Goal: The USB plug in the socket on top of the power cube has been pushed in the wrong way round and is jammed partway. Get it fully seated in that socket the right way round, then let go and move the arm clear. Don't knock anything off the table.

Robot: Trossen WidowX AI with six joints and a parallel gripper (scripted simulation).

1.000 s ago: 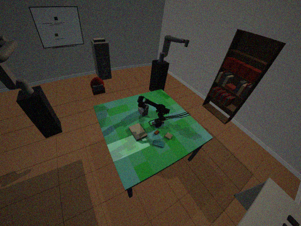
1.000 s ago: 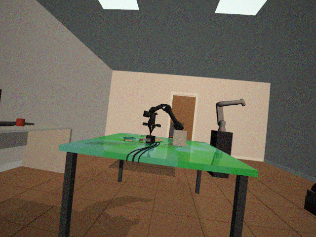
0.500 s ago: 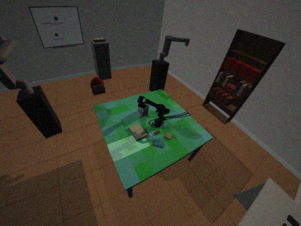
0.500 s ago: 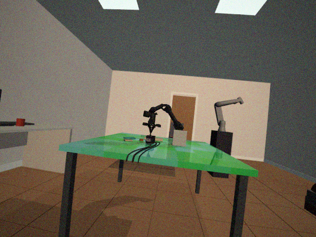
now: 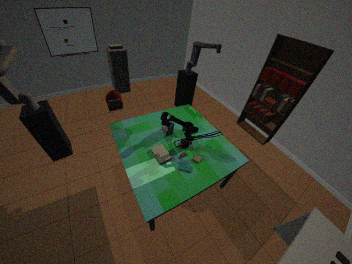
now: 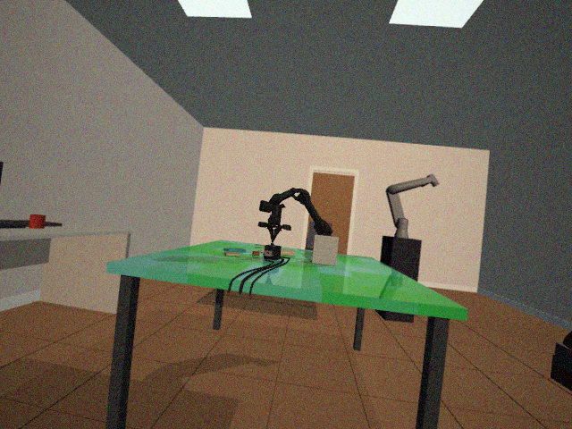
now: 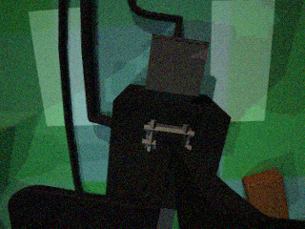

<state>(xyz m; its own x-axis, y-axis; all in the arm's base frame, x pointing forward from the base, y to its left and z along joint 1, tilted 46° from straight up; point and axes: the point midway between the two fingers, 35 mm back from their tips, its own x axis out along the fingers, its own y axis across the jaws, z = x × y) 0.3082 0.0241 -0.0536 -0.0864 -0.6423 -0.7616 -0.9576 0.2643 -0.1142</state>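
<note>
Right now my gripper tip is 30 mm above the socket. The rest, counted from my gripper tip: small block (100 mm ahead, 120 mm to the right, 100 mm below).
</note>
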